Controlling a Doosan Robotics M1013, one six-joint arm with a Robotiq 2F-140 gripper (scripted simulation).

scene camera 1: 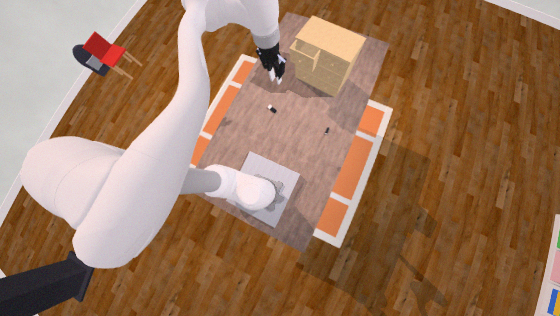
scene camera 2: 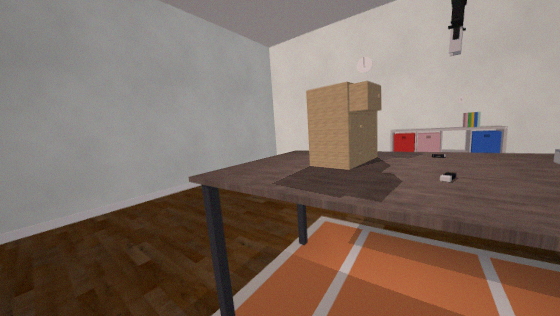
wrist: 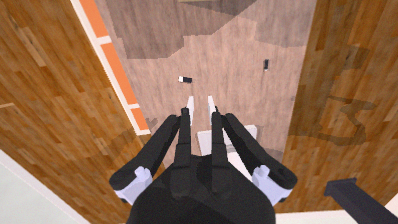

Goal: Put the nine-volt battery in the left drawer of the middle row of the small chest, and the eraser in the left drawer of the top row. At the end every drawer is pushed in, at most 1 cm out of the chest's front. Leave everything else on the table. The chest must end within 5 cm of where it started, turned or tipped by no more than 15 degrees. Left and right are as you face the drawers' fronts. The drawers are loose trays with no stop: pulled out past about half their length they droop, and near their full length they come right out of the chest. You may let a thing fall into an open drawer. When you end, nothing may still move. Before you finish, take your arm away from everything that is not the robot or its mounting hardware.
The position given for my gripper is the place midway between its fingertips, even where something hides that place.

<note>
In view: my gripper (wrist: 200, 102) and a wooden chest (scene camera 2: 328, 112).
The wooden chest is seen too in scene camera 1 (scene camera 1: 342, 43).
</note>
